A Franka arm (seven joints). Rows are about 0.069 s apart.
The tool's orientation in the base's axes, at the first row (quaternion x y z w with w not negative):
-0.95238, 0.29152, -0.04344, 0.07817
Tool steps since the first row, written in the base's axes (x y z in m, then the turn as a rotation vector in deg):
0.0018, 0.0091, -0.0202, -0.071, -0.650, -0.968
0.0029, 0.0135, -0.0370, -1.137, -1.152, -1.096
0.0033, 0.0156, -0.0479, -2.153, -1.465, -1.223
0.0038, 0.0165, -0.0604, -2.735, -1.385, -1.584
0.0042, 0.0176, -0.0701, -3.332, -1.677, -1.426
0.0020, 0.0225, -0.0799, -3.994, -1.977, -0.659
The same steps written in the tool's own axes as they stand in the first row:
-0.0044, -0.0049, 0.0212, 0.271, 0.739, 0.863
-0.0066, -0.0062, 0.0384, -0.333, 1.757, 0.790
-0.0078, -0.0062, 0.0495, -1.001, 2.592, 0.746
-0.0084, -0.0051, 0.0620, -1.540, 2.909, 1.037
-0.0090, -0.0045, 0.0717, -1.864, 3.447, 0.768
-0.0140, -0.0056, 0.0817, -2.213, 3.922, -0.108

